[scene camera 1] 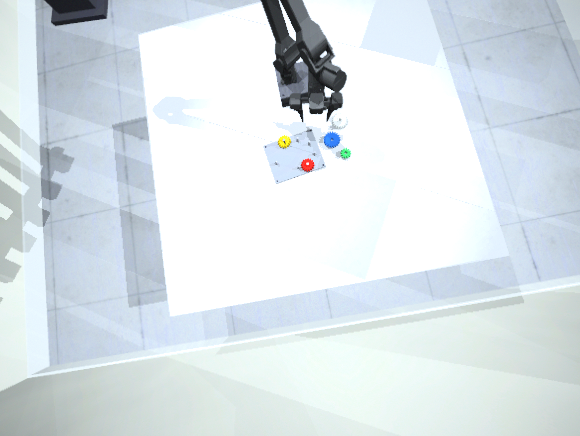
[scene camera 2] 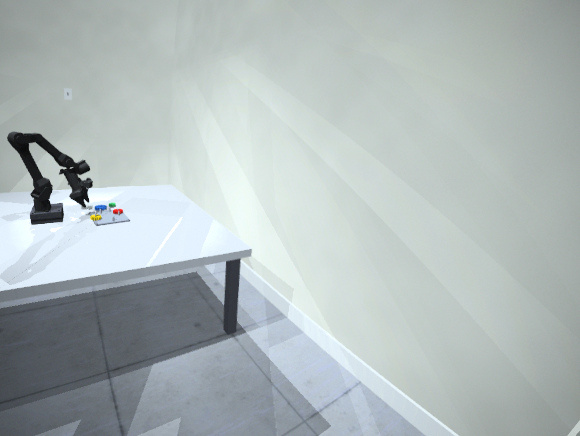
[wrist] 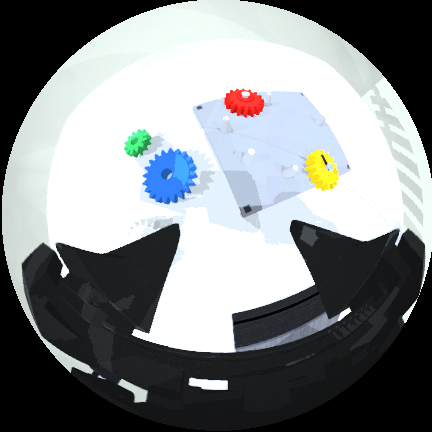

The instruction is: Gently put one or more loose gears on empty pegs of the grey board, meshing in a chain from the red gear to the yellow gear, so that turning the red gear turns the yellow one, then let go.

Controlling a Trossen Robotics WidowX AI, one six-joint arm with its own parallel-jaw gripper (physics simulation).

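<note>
The grey board bears the red gear and the yellow gear, each on a peg, apart. Several pegs stand bare, one of them a peg near the red gear. A blue gear, a small green gear and a white gear lie loose beside the board. My gripper is open and empty, above the table between the board's corner and the white gear, which its finger partly hides in the wrist view.
The arm's base stands on the white table behind the board. A wall socket is on the wall. A dark object shows at the top left in scene camera 1.
</note>
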